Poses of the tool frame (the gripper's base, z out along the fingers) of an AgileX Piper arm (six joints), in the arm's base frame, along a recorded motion.
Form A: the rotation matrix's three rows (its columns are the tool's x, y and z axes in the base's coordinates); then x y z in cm. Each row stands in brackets.
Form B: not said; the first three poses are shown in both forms.
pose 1, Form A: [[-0.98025 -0.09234 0.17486], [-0.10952 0.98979 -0.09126], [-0.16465 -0.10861 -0.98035]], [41.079 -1.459 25.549]
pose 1, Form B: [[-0.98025 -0.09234 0.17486], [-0.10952 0.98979 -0.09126], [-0.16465 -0.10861 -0.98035]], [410.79 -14.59 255.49]
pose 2, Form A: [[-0.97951 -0.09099 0.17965], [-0.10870 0.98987 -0.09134], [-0.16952 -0.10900 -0.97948]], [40.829 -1.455 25.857]
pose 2, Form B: [[-0.97951 -0.09099 0.17965], [-0.10870 0.98987 -0.09134], [-0.16952 -0.10900 -0.97948]], [408.29 -14.55 258.57]
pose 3, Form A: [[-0.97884 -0.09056 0.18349], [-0.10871 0.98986 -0.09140], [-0.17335 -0.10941 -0.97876]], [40.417 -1.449 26.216]
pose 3, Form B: [[-0.97884 -0.09056 0.18349], [-0.10871 0.98986 -0.09140], [-0.17335 -0.10941 -0.97876]], [404.17 -14.49 262.16]
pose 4, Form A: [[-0.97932 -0.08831 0.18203], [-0.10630 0.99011 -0.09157], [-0.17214 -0.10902 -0.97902]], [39.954 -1.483 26.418]
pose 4, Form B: [[-0.97932 -0.08831 0.18203], [-0.10630 0.99011 -0.09157], [-0.17214 -0.10902 -0.97902]], [399.54 -14.83 264.18]
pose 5, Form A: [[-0.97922 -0.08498 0.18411], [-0.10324 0.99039 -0.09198], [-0.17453 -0.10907 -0.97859]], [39.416 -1.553 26.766]
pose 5, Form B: [[-0.97922 -0.08498 0.18411], [-0.10324 0.99039 -0.09198], [-0.17453 -0.10907 -0.97859]], [394.16 -15.53 267.66]
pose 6, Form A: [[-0.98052 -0.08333 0.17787], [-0.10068 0.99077 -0.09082], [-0.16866 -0.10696 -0.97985]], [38.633 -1.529 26.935]
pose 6, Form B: [[-0.98052 -0.08333 0.17787], [-0.10068 0.99077 -0.09082], [-0.16866 -0.10696 -0.97985]], [386.33 -15.29 269.35]
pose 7, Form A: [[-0.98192 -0.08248 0.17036], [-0.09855 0.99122 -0.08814], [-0.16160 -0.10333 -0.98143]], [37.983 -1.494 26.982]
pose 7, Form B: [[-0.98192 -0.08248 0.17036], [-0.09855 0.99122 -0.08814], [-0.16160 -0.10333 -0.98143]], [379.83 -14.94 269.82]
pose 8, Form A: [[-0.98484 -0.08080 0.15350], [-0.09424 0.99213 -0.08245], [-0.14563 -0.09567 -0.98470]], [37.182 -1.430 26.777]
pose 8, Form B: [[-0.98484 -0.08080 0.15350], [-0.09424 0.99213 -0.08245], [-0.14563 -0.09567 -0.98470]], [371.82 -14.30 267.77]
